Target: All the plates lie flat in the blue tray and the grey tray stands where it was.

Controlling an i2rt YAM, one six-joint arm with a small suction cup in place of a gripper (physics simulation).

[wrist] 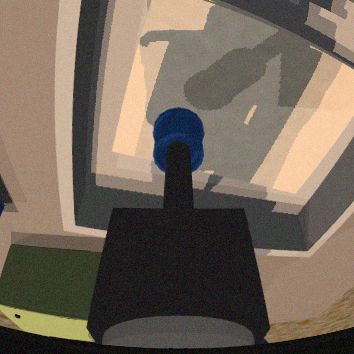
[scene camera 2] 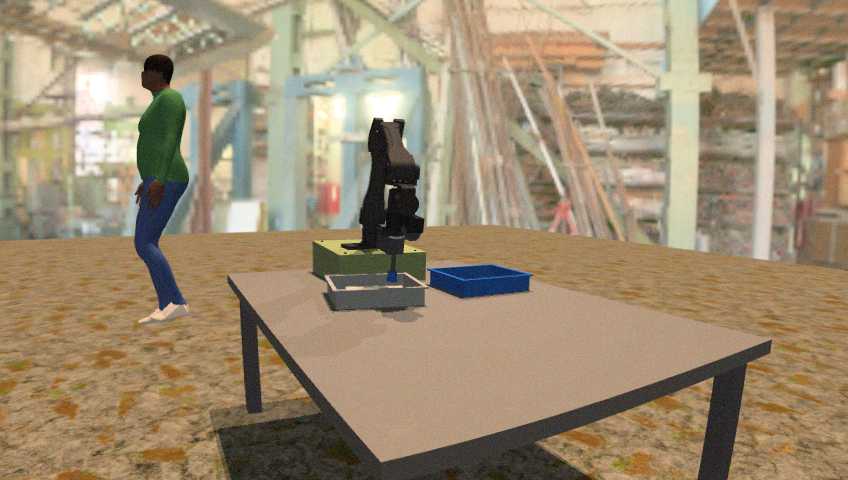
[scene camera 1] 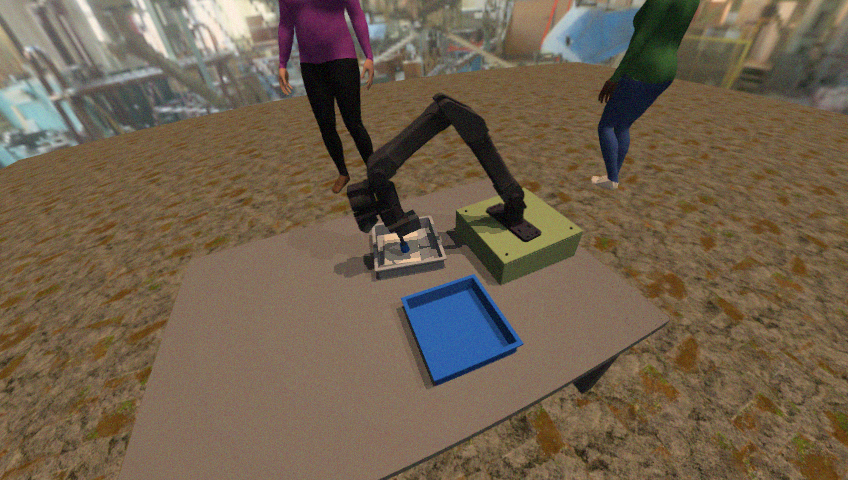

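Where they show: hand, its tool point: [wrist: 177, 130] [scene camera 2: 391, 280] [scene camera 1: 405, 249]; arm's base, origin of its link: [scene camera 2: 371, 246] [scene camera 1: 512, 222].
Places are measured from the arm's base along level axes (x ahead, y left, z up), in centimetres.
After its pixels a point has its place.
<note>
The grey tray [scene camera 1: 410, 271] {x 35.7, y -5.2, z -8.8 cm} [scene camera 2: 377, 299] {x 41.7, y -20.1, z -8.0 cm} [wrist: 64, 125] {x 35.2, y -4.9, z -5.1 cm} stands on the table. A pale, flat plate [scene camera 1: 391, 256] {x 38.7, y -13.5, z -7.5 cm} [scene camera 2: 360, 287] {x 28.6, y -18.3, z -7.3 cm} [wrist: 225, 145] {x 31.0, y -14.8, z -7.5 cm} lies inside it, partly in the arm's shadow; whether more lie under it I cannot tell. My gripper, a small blue suction cup [scene camera 1: 404, 246] [scene camera 2: 392, 276] [wrist: 178, 135] {x 34.2, y -11.6, z -5.1 cm}, points down inside the grey tray's outline, over the plate. It is open, with nothing held on it; the exact gap to the plate is hard to tell. The blue tray [scene camera 1: 458, 333] {x 34.2, y 20.7, z -9.8 cm} [scene camera 2: 493, 288] {x 44.1, y 16.6, z -8.4 cm} stands beside the grey tray, and no plate shows in it in scene camera 1.
The arm stands on a green block [scene camera 1: 538, 255] {x 1.6, y 14.3, z -2.9 cm} [scene camera 2: 333, 258] {x 5.4, y -16.2, z -2.3 cm} [wrist: 50, 275] {x 13.5, y 5.6, z -6.0 cm} next to both trays on the table [scene camera 1: 267, 333] {x 80.9, y -5.0, z -10.1 cm} [scene camera 2: 476, 356] {x 84.7, y -23.0, z -10.1 cm}. A person in purple [scene camera 1: 327, 35] and a person in green [scene camera 1: 660, 47] [scene camera 2: 160, 136] stand beyond the table's edges.
</note>
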